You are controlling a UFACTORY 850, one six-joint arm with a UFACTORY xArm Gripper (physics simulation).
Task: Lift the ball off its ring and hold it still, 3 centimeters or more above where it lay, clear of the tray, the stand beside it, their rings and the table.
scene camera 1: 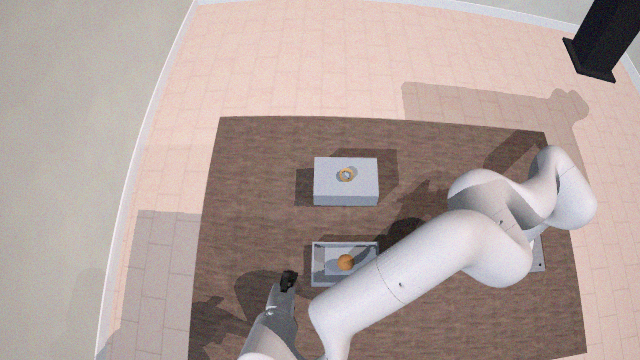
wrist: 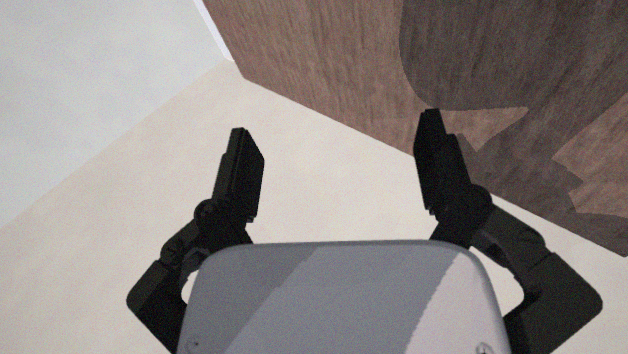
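Note:
An orange ball [scene camera 1: 345, 262] lies in the shallow grey tray [scene camera 1: 313, 267]; the ring under it is hidden. The light grey stand [scene camera 1: 345, 200] is behind the tray in the scene view, with an orange ring [scene camera 1: 340, 175] on its top. My gripper [scene camera 1: 288, 275] [wrist: 332, 136] is open, with its black fingers wide apart and nothing between them. In the scene view it appears to the left of the tray, apart from the ball. The ball, tray and stand do not show in the wrist view.
The brown wooden table [scene camera 1: 260, 175] [wrist: 325, 65] carries the tray and stand. The white arm [scene camera 1: 425, 255] reaches across from the right and covers the tray's right front part in the scene view. A table edge shows beyond the fingers in the wrist view. A black column [scene camera 1: 605, 35] stands at the far right.

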